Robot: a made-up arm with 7 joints.
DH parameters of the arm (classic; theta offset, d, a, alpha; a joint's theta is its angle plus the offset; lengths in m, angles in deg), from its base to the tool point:
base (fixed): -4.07 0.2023 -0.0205 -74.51
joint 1: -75.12 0.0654 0.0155 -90
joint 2: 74 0.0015 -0.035 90
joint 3: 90 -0.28 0.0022 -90
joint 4: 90 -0.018 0.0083 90
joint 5: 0 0.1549 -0.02 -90
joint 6: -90 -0.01 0.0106 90
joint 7: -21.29 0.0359 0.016 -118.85
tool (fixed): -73.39 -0.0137 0 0
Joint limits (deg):
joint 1: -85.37..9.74
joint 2: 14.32..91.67
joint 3: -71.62..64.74
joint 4: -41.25..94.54
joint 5: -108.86..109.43
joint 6: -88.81..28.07
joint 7: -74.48..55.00
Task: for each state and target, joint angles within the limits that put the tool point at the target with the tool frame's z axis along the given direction. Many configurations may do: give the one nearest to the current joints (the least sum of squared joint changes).
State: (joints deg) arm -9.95 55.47 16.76 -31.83 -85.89 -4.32 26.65
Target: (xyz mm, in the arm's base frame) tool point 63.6 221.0 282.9 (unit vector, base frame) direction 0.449 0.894 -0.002
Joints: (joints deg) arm -21.52 62.35 36.26 -41.25 -50.82 -12.17 39.34
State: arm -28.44 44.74 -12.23 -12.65 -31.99 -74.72 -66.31
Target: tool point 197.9 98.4 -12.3 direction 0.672 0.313 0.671
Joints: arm -36.21 14.32 -6.41 29.56 -34.94 -88.81 -59.50
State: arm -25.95 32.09 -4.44 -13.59 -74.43 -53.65 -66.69
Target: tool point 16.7 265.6 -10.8 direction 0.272 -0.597 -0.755
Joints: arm 9.74 50.96 -47.64 2.31 -108.25 -16.20 -74.48
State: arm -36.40 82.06 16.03 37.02 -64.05 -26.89 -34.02
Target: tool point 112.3 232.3 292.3 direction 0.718 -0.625 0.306
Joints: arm -43.67 80.13 -8.46 -21.59 -59.65 -28.62 -74.48
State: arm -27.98 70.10 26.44 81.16 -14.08 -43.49 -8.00
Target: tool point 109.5 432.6 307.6 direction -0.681 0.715 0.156
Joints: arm -28.04 83.93 44.80 67.26 -16.91 -60.14 18.02
